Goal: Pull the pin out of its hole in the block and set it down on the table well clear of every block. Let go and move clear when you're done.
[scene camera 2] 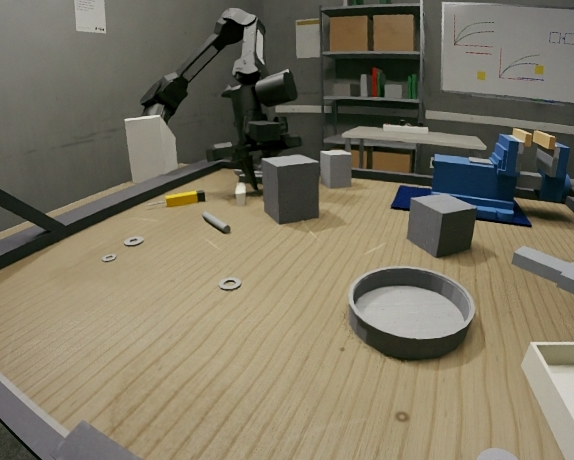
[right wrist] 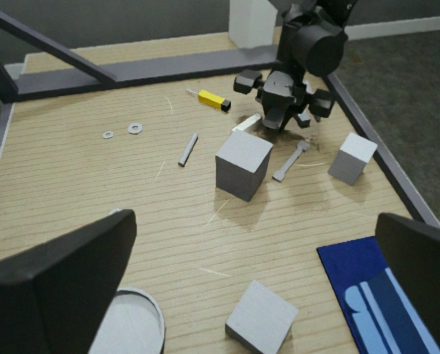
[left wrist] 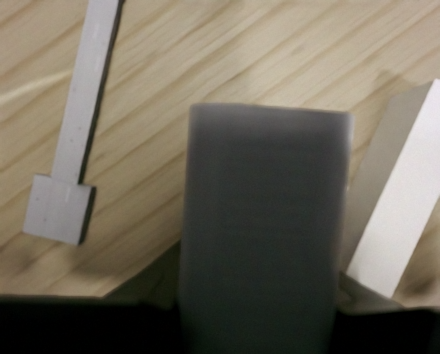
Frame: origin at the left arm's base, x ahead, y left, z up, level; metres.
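Where they show: left gripper, fingertip midpoint: [scene camera 2: 262, 189] [right wrist: 274, 131]; right gripper, fingertip midpoint: [right wrist: 255, 222]; left arm's base at its link origin: [scene camera 2: 150, 128].
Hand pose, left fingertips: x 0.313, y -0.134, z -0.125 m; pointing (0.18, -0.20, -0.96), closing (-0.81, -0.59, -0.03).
Things, the pixels of their centre, and the offset from my left fingertips.
- grey pin at the middle of its body: [left wrist: 254, 311] [scene camera 2: 259, 164] [right wrist: 277, 112] dz +0.050, dx -0.002, dy +0.000 m
- large grey block at the middle of its body: [scene camera 2: 290, 187] [right wrist: 242, 166] dz +0.038, dx +0.073, dy -0.121 m
- second grey block at the middle of its body: [scene camera 2: 441, 223] [right wrist: 259, 320] dz +0.023, dx +0.292, dy -0.222 m
- smaller grey block at the middle of its body: [right wrist: 351, 159] [scene camera 2: 335, 168] dz +0.028, dx +0.145, dy +0.065 m
- white bar at the middle of its body: [left wrist: 386, 195] [scene camera 2: 240, 193] [right wrist: 247, 127] dz +0.005, dx -0.031, dy -0.047 m
- flat wrench at the middle of its body: [left wrist: 87, 86] [right wrist: 291, 160] dz -0.003, dx +0.078, dy -0.011 m
- grey rod at the middle of its body: [scene camera 2: 215, 221] [right wrist: 188, 149] dz -0.001, dx -0.037, dy -0.177 m
- yellow screwdriver at the middle of its body: [scene camera 2: 175, 200] [right wrist: 206, 97] dz +0.002, dx -0.154, dy -0.079 m
- round tray at the middle of its body: [scene camera 2: 410, 307] [right wrist: 121, 335] dz +0.005, dx +0.220, dy -0.390 m
- blue vise at the middle of its body: [scene camera 2: 488, 168] dz +0.068, dx +0.427, dy -0.055 m
The grey pin [left wrist: 265, 200] rises large and blurred between the fingers of my left gripper [scene camera 2: 251, 181] [left wrist: 233, 241] [right wrist: 279, 122], which is shut on it over the table. The pin's lower end is hard to make out in the other views. The left gripper is beside the large grey block [scene camera 2: 291, 192] [right wrist: 240, 172], on its far side in the right wrist view. A second grey block [scene camera 2: 441, 227] [right wrist: 261, 317] and a smaller grey block [scene camera 2: 336, 170] [right wrist: 352, 156] stand apart. My right gripper [right wrist: 255, 222] is open and empty, high above the table.
A white bar [scene camera 2: 240, 194] [left wrist: 400, 200] [right wrist: 247, 122] and a flat wrench [left wrist: 82, 110] [right wrist: 291, 161] lie near the left gripper. A grey rod [scene camera 2: 216, 222] [right wrist: 188, 150], yellow screwdriver [scene camera 2: 182, 198] [right wrist: 212, 99], washers, round tray [scene camera 2: 410, 347] and blue vise [scene camera 2: 470, 180] are also there.
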